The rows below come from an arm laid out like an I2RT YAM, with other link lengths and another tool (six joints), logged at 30 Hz.
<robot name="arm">
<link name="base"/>
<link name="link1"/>
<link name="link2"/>
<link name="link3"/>
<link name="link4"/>
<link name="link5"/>
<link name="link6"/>
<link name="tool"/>
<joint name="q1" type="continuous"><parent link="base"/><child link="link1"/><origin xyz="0.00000 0.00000 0.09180"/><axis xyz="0 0 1"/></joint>
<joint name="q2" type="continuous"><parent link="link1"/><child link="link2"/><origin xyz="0.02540 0.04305 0.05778"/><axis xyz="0 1 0"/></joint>
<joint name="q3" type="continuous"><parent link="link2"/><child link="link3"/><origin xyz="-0.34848 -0.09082 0.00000"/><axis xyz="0 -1 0"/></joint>
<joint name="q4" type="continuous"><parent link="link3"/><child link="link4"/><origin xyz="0.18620 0.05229 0.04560"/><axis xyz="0 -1 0"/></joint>
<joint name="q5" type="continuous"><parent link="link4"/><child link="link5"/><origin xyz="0.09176 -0.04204 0.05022"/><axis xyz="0 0 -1"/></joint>
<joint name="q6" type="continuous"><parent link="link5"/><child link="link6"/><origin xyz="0.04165 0.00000 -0.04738"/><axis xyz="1 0 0"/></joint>
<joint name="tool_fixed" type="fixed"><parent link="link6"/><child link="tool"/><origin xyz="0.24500 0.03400 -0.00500" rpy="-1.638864 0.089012 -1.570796"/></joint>
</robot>
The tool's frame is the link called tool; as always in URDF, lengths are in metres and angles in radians. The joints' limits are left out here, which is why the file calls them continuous.
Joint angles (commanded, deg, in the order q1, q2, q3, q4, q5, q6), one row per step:
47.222 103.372 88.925 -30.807 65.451 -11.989
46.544 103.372 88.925 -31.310 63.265 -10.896
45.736 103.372 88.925 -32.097 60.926 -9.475
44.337 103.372 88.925 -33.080 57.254 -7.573
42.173 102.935 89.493 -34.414 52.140 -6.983
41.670 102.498 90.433 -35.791 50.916 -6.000
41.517 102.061 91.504 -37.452 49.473 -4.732
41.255 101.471 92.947 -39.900 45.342 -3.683
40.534 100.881 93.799 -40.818 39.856 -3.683
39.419 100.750 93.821 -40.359 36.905 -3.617
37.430 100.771 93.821 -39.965 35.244 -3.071
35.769 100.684 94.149 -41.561 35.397 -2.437
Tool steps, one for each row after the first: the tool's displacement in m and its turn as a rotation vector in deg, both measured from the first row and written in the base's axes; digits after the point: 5 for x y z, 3 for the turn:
0.00116 0.00192 -0.00781 1.644 1.050 0.517
0.00173 0.00275 -0.01678 3.473 2.270 0.849
0.00259 0.00338 -0.03002 6.308 4.174 1.235
0.00318 0.00256 -0.04112 9.325 6.835 2.227
0.00205 0.00178 -0.03886 10.833 7.104 2.157
-0.00070 0.00479 -0.03711 12.580 7.551 2.434
-0.00758 0.01687 -0.04086 15.398 9.785 4.352
-0.01327 0.03326 -0.04548 18.667 12.330 7.265
-0.01242 0.03765 -0.04817 20.748 13.259 8.178
-0.00703 0.02864 -0.04958 22.521 13.330 7.137
-0.00669 0.00968 -0.05236 22.520 13.701 4.838

